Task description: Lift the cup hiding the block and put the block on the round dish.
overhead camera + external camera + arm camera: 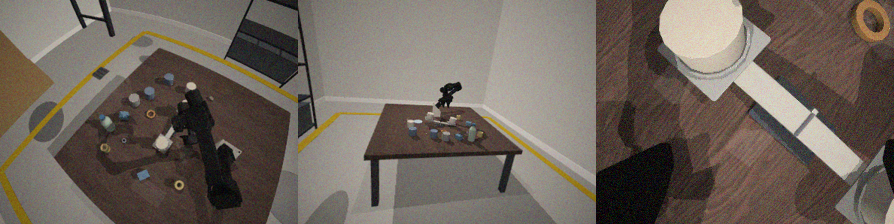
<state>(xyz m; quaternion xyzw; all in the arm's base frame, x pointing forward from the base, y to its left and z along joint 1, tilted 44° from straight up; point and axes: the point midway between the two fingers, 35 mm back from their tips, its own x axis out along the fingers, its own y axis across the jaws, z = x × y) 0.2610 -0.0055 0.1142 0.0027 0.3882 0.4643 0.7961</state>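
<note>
Now: gripper tip 3 cm short of the cream cup, 10 cm to the right of it and 13 cm above it. Also, from my gripper tip: round light-blue dish (2 cm behind, 30 cm to the right, 19 cm below).
</note>
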